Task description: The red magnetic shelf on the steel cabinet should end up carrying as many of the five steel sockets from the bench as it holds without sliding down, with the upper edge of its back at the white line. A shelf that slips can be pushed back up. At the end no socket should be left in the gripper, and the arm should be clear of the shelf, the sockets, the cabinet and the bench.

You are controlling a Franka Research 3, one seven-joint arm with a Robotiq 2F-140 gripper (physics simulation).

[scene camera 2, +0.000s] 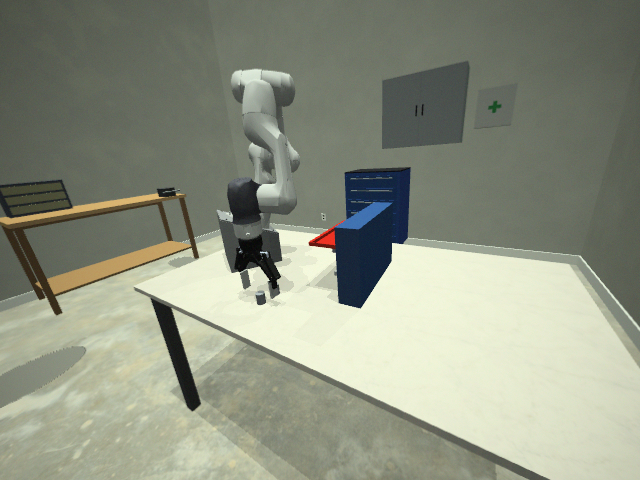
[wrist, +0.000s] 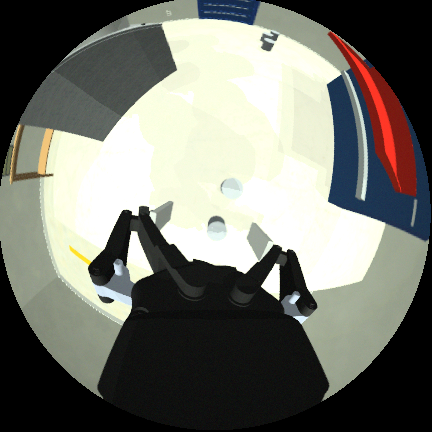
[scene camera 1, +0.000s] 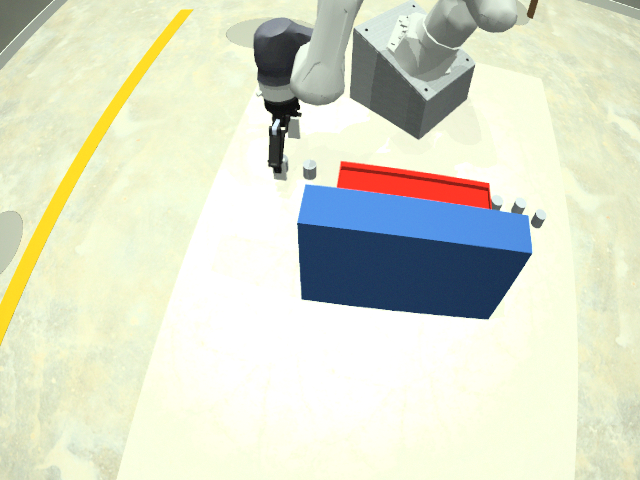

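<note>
My gripper (scene camera 1: 286,150) (scene camera 2: 260,283) (wrist: 210,220) is open and empty, low over the bench. One steel socket (scene camera 1: 284,164) (wrist: 217,229) stands between its finger pads in the wrist view. A second socket (scene camera 1: 309,169) (wrist: 231,188) stands just beside it, outside the fingers. Three more sockets (scene camera 1: 496,202) (scene camera 1: 518,205) (scene camera 1: 538,218) stand past the shelf's other end. The red shelf (scene camera 1: 413,187) (scene camera 2: 326,239) (wrist: 384,125) is on the blue cabinet (scene camera 1: 392,268) (scene camera 2: 361,258) (wrist: 345,150); no socket shows on its visible part. A short piece of white line (wrist: 414,212) shows; the edge's height against it is unclear.
The grey base block (scene camera 1: 387,77) (wrist: 100,85) of the arm stands on the bench (scene camera 1: 361,387) (scene camera 2: 439,320), behind the gripper. A pale bar (wrist: 361,150) runs along the cabinet face below the shelf. A wooden table (scene camera 2: 93,206) and blue drawers (scene camera 2: 377,180) stand apart from the bench.
</note>
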